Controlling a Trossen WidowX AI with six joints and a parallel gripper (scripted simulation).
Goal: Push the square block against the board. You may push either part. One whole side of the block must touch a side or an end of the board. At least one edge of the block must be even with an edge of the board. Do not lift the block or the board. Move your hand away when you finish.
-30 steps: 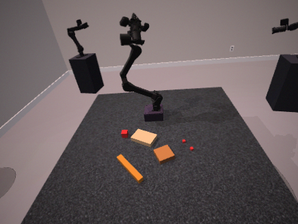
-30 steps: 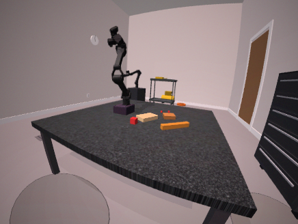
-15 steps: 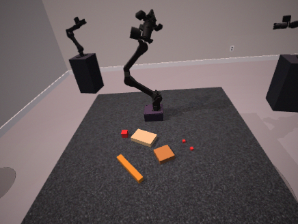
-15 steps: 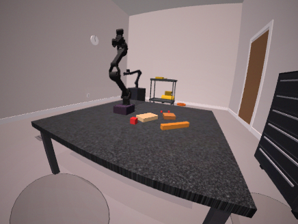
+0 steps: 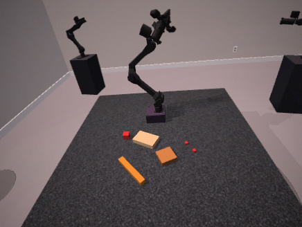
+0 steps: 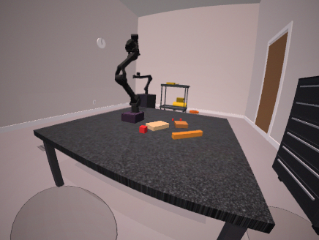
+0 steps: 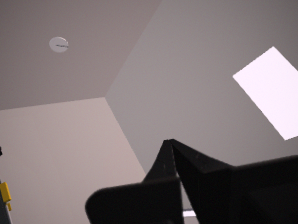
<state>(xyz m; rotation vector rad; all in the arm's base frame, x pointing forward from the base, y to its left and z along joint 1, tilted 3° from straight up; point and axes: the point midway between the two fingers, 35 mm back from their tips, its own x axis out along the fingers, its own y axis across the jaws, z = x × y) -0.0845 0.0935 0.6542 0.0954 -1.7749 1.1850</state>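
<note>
Now: gripper tip 730 mm above the tan flat block, 410 mm short of it and 120 mm to the left of it. Round my gripper tip: red cube: 730 mm below, 400 mm ahead, 270 mm to the right; long orange board: 730 mm below, 670 mm ahead, 130 mm to the right; orange-brown square block: 730 mm below, 530 mm ahead, 40 mm to the left.
</note>
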